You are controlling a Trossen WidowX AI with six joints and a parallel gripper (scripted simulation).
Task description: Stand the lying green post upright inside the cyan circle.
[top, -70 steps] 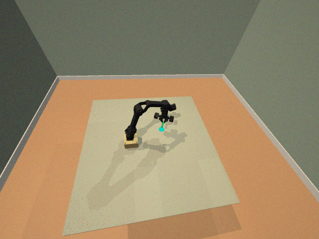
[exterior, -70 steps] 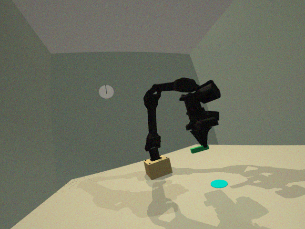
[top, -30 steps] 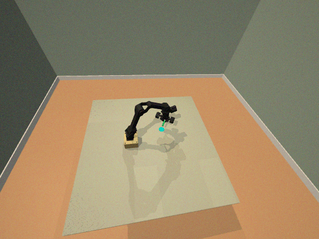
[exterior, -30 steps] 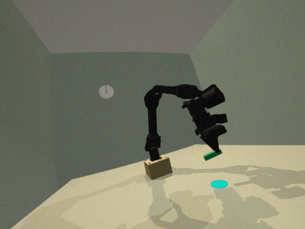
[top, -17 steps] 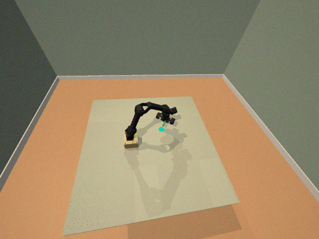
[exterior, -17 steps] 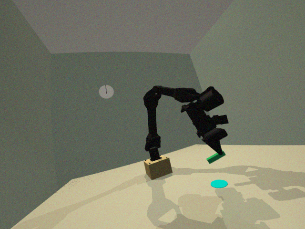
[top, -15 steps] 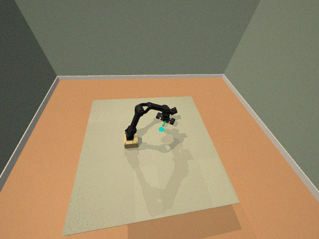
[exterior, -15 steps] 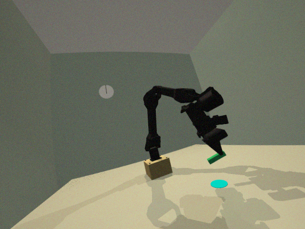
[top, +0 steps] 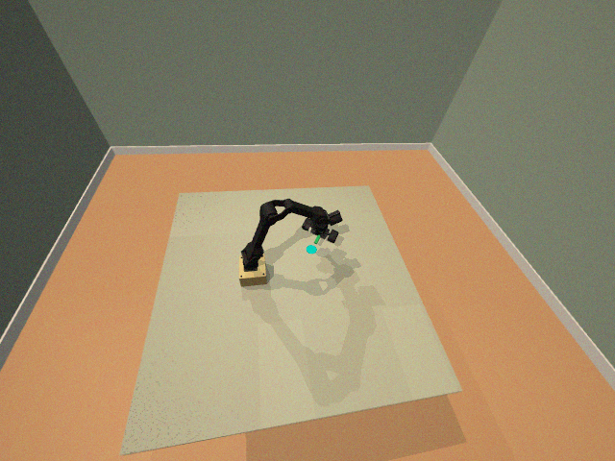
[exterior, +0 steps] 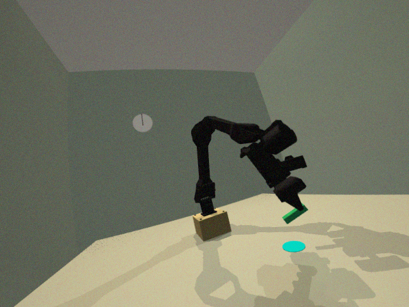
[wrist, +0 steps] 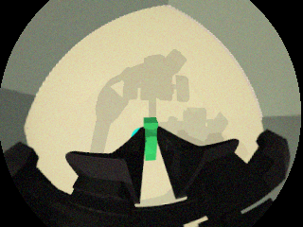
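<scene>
The cyan circle lies 4 cm behind my gripper tip, 2 cm to the right of it and 10 cm below it. Round my gripper tip: green post 1 cm behind, 1 cm to the right, 1 cm below.
</scene>
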